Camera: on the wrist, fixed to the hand. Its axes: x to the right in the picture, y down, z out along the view.
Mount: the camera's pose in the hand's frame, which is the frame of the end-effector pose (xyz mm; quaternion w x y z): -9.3 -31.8 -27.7 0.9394 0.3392 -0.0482 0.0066
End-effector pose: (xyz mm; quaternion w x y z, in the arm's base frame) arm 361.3 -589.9 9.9 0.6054 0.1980 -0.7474 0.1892
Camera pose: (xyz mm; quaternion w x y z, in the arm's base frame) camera 402.7 -601.8 7.6 0.4643 0.3955 -0.6684 0.4257
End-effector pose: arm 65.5 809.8 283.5 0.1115 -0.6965 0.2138 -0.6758
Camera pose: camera 42.8 845.8 291.0 0.3558 -0.6477 -0.0292 -0.6731
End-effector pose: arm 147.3 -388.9 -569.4 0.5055 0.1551 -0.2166 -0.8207
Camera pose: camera 140.3 -373.5 -609.1 0.4172 0.2762 -0.5073 -0.7017
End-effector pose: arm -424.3 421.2 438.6 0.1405 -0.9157 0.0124 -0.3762
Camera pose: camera -452.8 446.1 459.5 0.4457 -0.8307 -0.1167 -0.3126
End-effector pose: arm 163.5 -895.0 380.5 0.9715 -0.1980 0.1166 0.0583
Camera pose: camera 154.0 -935.7 369.8 0.9851 0.1471 0.0838 0.0312
